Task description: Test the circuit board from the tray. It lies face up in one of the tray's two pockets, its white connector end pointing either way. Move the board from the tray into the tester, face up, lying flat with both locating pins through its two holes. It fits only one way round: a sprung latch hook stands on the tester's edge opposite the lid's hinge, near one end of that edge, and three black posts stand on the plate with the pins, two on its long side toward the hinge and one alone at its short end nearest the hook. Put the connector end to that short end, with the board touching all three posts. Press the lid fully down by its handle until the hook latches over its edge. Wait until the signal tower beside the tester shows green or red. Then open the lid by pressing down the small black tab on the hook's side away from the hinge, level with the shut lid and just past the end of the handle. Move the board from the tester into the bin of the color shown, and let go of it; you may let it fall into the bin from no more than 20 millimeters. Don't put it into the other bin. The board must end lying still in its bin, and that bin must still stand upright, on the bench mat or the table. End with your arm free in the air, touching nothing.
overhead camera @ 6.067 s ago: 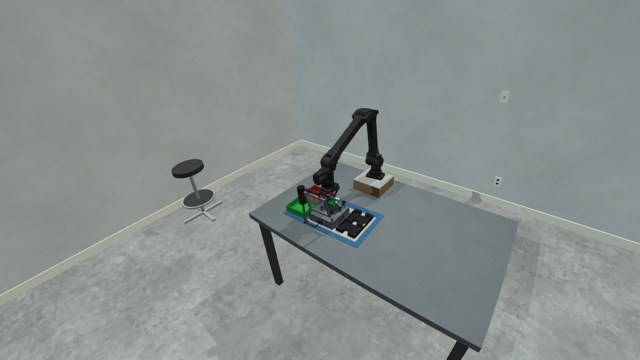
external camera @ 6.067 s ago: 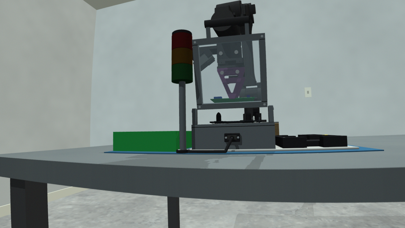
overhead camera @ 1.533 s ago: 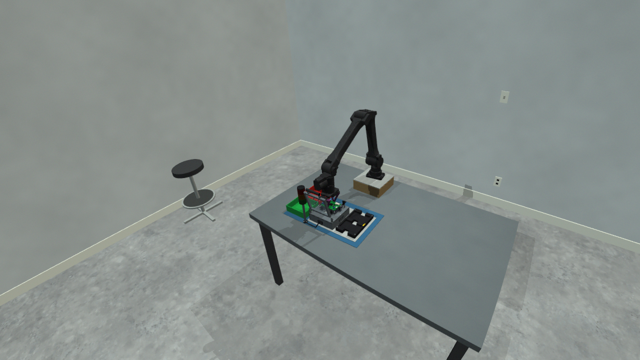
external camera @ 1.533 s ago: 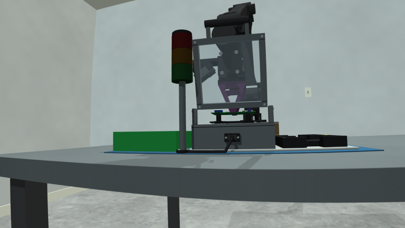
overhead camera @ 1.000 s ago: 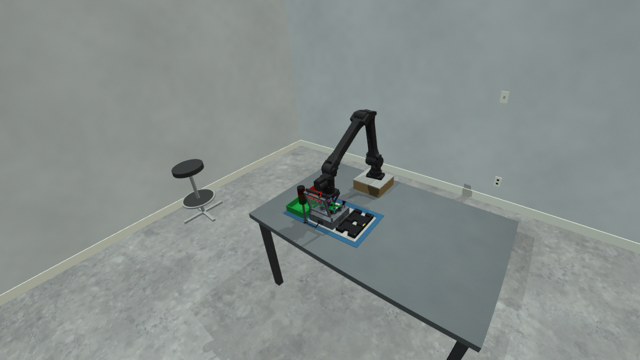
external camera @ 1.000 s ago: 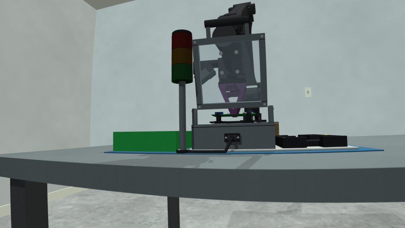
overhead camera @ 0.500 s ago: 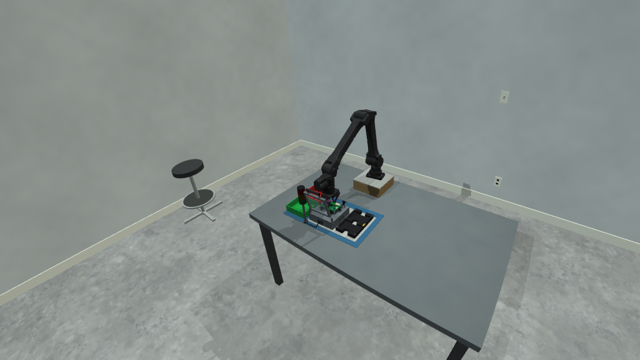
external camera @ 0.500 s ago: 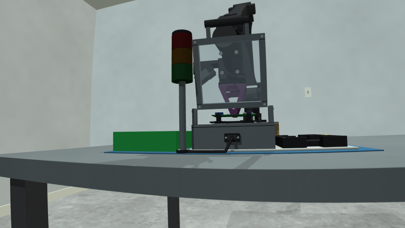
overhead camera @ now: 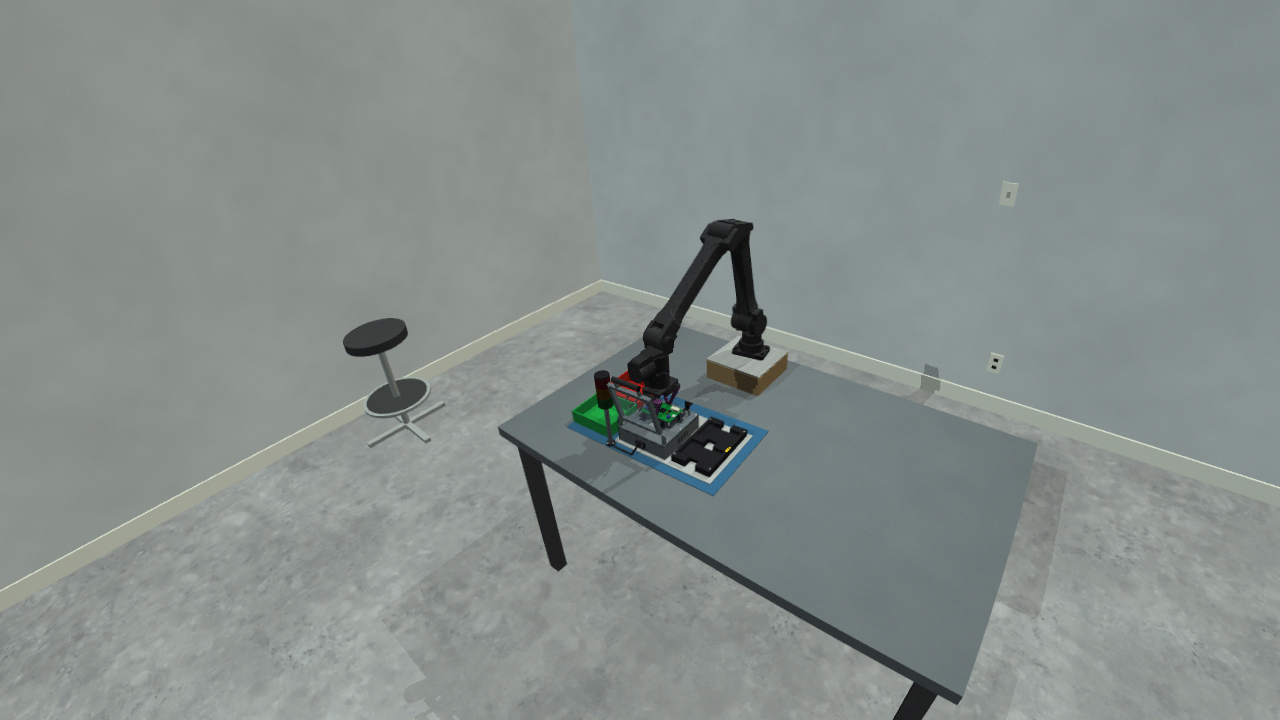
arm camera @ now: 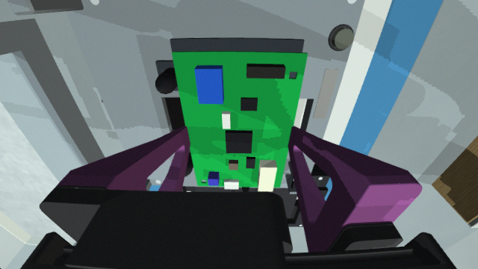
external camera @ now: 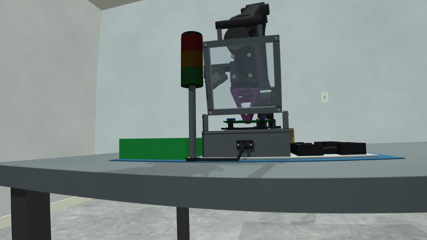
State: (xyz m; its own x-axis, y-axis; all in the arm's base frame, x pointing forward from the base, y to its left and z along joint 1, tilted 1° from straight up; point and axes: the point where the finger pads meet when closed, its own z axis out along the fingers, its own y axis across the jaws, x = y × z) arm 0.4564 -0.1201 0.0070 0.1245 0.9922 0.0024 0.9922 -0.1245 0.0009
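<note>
Now: hand right at the green circuit board. From my hand the other things lie so: black tester plate (10 mm ahead, 10 mm to the left, 20 mm below); black latch hook (50 mm behind, 70 mm to the left); clear lid (120 mm ahead, 20 mm to the right, 90 mm above).
</note>
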